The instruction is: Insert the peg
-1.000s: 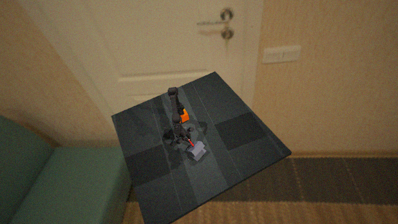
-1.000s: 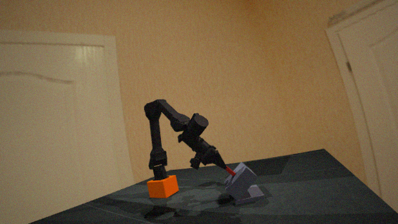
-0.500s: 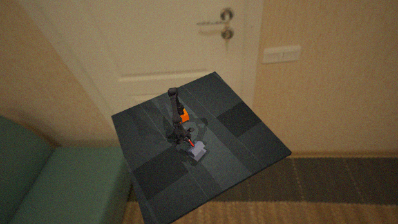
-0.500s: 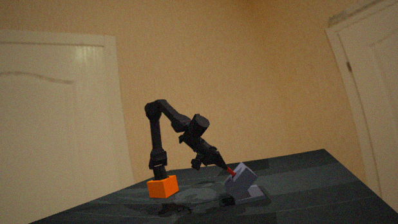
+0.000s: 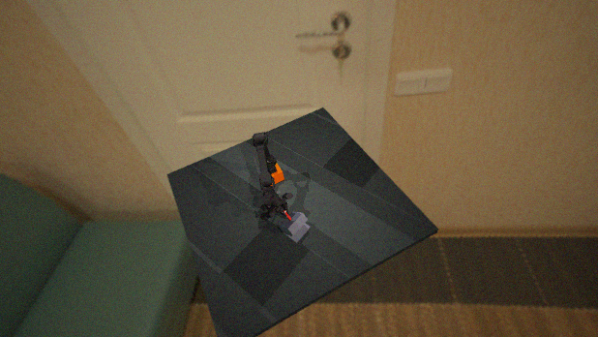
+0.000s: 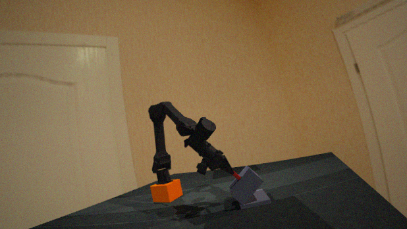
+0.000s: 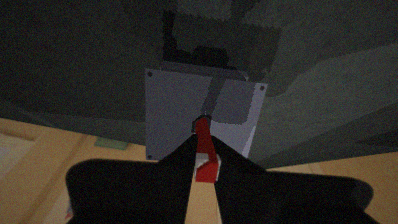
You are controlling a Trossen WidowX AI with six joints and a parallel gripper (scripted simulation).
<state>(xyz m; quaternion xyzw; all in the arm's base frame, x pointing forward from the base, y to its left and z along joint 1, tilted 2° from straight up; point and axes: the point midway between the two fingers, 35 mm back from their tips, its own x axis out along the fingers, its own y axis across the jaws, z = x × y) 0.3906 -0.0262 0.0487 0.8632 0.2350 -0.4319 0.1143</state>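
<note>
The grey sloped panel is 30 mm ahead of my gripper tip, 20 mm to the left of it and 50 mm below it. The rest, counted from my gripper tip: red peg: 10 mm behind, 10 mm above.
</note>
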